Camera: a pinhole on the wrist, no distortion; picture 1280 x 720 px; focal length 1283.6 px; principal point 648.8 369.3 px. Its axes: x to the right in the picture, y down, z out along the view. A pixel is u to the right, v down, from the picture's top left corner.
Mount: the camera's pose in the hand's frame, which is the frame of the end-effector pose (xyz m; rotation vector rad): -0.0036 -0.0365 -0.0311 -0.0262 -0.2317 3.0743
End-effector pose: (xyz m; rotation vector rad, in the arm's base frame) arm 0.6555 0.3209 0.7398 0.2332 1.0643 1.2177
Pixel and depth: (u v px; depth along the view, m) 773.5 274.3 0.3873
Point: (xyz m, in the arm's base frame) 0.9700 0.3888 0.9110
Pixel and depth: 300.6 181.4 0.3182
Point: 0.9026 0.4792 0.8230
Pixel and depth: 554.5 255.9 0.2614
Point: 0.8661 0.3959 0.8201
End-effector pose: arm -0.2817 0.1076 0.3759 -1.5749 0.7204 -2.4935
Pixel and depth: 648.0 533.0 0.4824
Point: 0.1349 0.1168 0.5901
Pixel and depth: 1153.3 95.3 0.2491
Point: -0.0377 0.0814 0.3752
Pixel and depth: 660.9 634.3 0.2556
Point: -0.0681 0.1527 0.4951
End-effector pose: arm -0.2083 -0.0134 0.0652 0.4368 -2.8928 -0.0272
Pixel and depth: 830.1 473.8 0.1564
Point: -0.1860 -0.0743 -0.0631
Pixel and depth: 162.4 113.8 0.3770
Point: -0.4026 -0.0840 -0.2543
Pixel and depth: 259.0 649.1 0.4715
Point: -0.3510 -0.2627 -0.3314
